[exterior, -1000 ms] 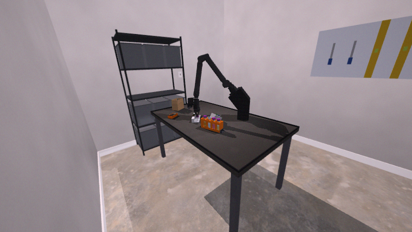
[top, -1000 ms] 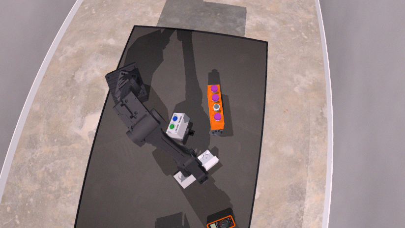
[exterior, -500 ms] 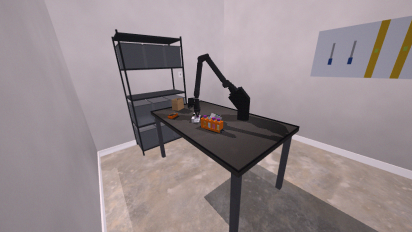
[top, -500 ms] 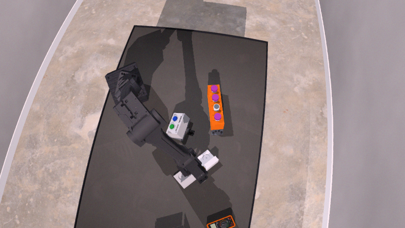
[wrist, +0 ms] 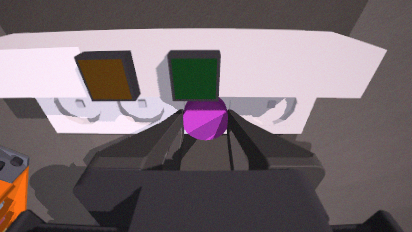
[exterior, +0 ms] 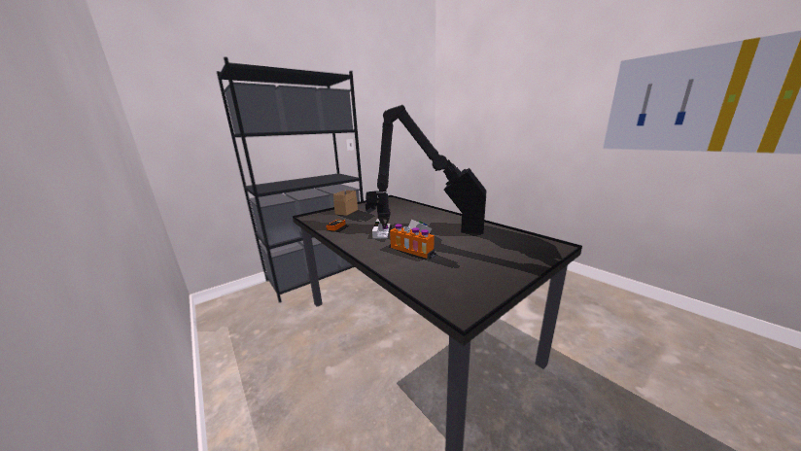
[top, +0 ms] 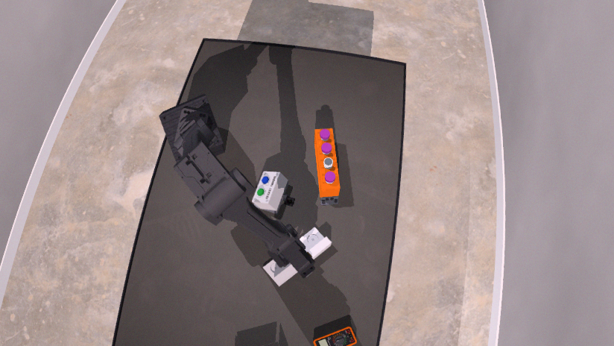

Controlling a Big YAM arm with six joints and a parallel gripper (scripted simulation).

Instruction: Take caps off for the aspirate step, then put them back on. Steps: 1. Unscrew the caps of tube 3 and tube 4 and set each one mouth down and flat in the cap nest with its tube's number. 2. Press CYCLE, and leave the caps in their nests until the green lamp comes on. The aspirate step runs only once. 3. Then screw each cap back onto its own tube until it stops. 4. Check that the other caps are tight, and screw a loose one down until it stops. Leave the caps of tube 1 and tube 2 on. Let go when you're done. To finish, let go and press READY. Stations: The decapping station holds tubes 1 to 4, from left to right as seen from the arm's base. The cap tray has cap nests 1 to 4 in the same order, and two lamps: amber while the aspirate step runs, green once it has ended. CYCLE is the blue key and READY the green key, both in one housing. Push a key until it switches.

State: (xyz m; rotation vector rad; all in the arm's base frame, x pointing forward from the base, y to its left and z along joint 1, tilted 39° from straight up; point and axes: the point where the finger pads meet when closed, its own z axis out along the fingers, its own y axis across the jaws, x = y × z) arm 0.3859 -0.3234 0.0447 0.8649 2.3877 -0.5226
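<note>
Now: the cap 12 cm ahead of my hand, 25 cm to the left of it and 9 cm above it. From my hand the other things lie so: green key (10 cm behind, 20 cm to the left, 4 cm above); then blue key (9 cm behind, 24 cm to the left, 4 cm above); then key housing (8 cm behind, 22 cm to the left, 3 cm above).
</note>
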